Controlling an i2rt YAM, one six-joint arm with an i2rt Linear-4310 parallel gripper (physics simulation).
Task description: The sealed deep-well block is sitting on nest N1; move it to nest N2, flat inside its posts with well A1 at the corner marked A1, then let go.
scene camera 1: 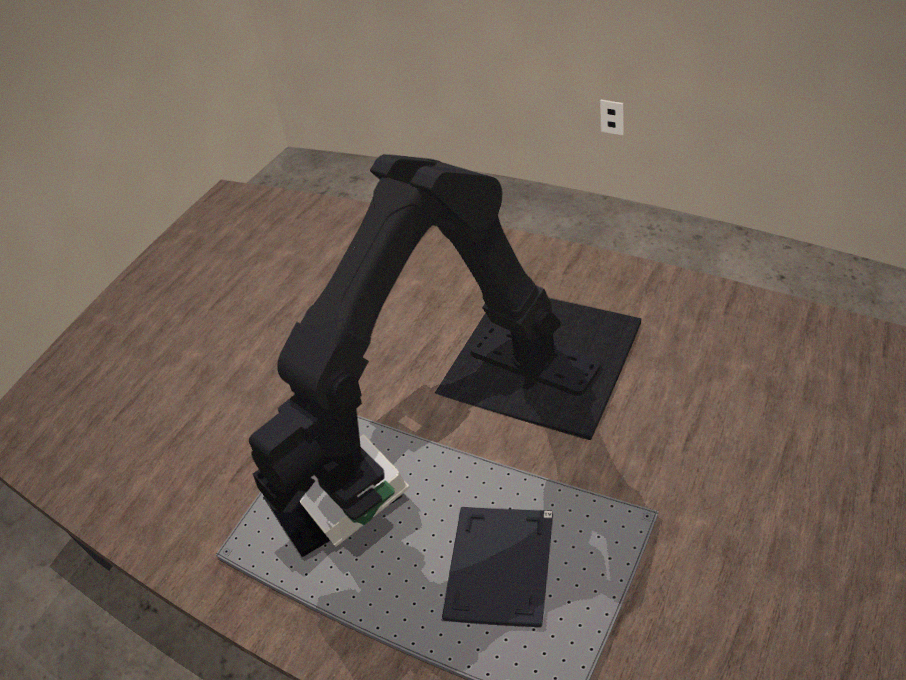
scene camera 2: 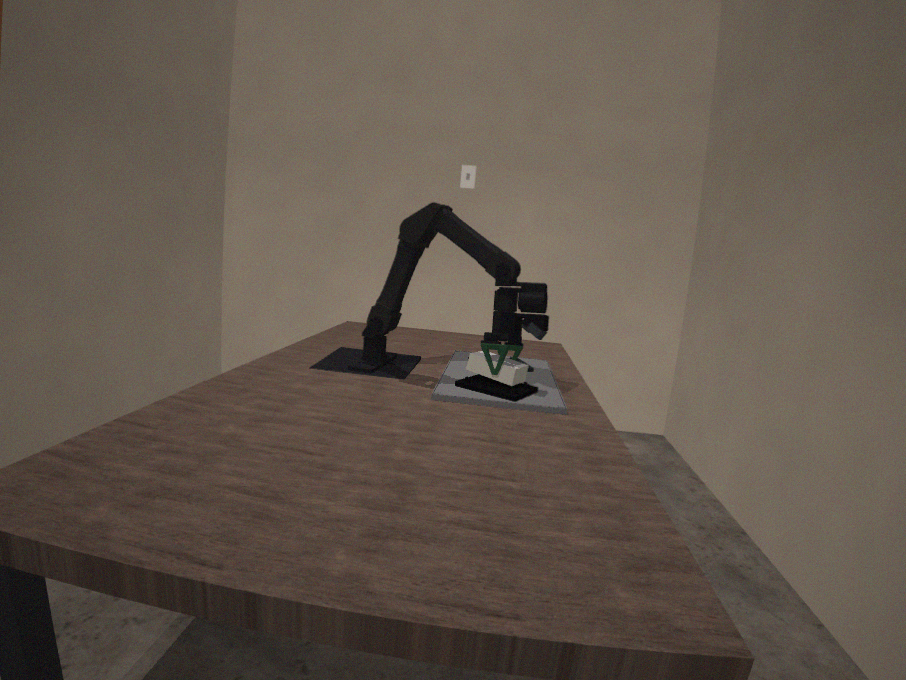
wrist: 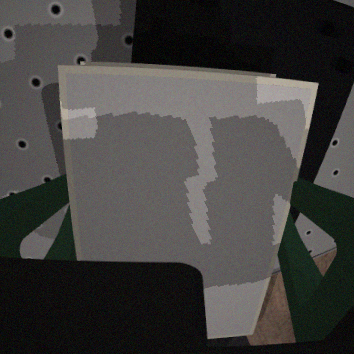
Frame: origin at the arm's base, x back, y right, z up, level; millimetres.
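Seen in the pictures: gripper, between the fingertips: (scene camera 1: 345, 499) (scene camera 2: 500, 374) (wrist: 177, 177); arm's base, origin of its link: (scene camera 1: 535, 360) (scene camera 2: 373, 362).
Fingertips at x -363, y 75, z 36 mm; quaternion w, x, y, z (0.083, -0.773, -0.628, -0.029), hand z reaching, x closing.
Pixels of each thing's middle, then the offset from my fingertips to it. "pt": a spot on its surface instead. Level surfaces: height alone.
- sealed deep-well block, middle of its body: (wrist: 177, 214) (scene camera 1: 349, 489) (scene camera 2: 497, 367) dx +10, dy -5, dz +15 mm
- black left nest, middle of its body: (wrist: 236, 146) (scene camera 1: 329, 493) (scene camera 2: 497, 384) dx +2, dy +36, dz -18 mm
- A1 label, a spot on its surface: (scene camera 1: 547, 514) pt dx +122, dy -236, dz -17 mm
- grey perforated plate, middle of its body: (scene camera 1: 429, 544) (scene camera 2: 499, 376) dx +16, dy -121, dz -35 mm
- wooden table, height of its surface: dz -42 mm
The sealed deep-well block (scene camera 1: 330, 522) (scene camera 2: 513, 374) (wrist: 150, 200) is off-white with a grey top. My gripper (scene camera 1: 354, 497) (scene camera 2: 507, 360) (wrist: 177, 177) is shut on it, with a green finger against each of two opposite sides in the wrist view. The block hangs low over and beside the black left nest (scene camera 1: 291, 528) (scene camera 2: 497, 387) (wrist: 225, 35), partly covering it in scene camera 1. The other nest (scene camera 1: 497, 567) is dark, with low corner posts and an A1 label (scene camera 1: 547, 514) at its back right corner. The block's A1 mark cannot be made out.
Both nests lie on a grey perforated plate (scene camera 1: 409, 541) (scene camera 2: 552, 402). The arm's base stands on a black square mat (scene camera 1: 614, 336) (scene camera 2: 332, 360) behind the plate. The wooden table (scene camera 1: 182, 329) (scene camera 2: 329, 497) surrounds them, and its front edge runs near the plate.
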